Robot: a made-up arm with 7 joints.
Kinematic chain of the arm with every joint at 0, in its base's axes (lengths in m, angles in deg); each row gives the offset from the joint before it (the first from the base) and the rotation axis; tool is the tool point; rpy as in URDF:
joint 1: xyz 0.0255 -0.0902 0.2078 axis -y
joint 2: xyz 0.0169 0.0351 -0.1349 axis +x
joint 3: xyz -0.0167 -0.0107 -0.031 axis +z
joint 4: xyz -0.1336 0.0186 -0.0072 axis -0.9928 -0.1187 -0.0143
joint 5: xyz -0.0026 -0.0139 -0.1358 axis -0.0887 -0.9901 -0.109
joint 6: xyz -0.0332 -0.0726 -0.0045 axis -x
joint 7: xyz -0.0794 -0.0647 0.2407 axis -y
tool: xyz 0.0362 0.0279 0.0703 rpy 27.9 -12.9 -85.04
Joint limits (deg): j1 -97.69..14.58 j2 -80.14..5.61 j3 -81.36..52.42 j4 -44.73..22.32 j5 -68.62..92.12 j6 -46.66..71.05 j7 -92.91..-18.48
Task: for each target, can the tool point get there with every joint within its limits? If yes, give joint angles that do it. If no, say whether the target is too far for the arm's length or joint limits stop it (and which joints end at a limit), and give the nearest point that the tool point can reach.
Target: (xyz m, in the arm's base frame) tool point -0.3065 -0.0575 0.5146
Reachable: yes | joints -81.72 -39.46 -39.74 -27.06 47.14 -20.34 -57.67
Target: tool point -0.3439 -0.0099 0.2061
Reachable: yes | joints -47.03 -38.29 -11.39 5.63 42.18 46.44 -78.68
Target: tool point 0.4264 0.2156 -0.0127
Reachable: no: joint limits stop it (at a limit: joint 1, joint 3, joint 5, joint 7) | nearest point 0.3387 0.1842 -0.0140 | short by 0.093 m
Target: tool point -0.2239 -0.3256 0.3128
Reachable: yes | joints -51.99 -28.49 13.11 -31.00 32.96 -26.13 -68.31
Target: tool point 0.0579 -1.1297 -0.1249
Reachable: no: too far | nearest point 0.0253 -0.5724 -0.0288 | short by 0.566 m
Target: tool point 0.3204 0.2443 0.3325
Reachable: no: joint limits stop it (at a limit: joint 1, joint 2, joint 3, joint 4, joint 6, joint 7) | nearest point 0.2487 0.2161 0.1720 | short by 0.178 m
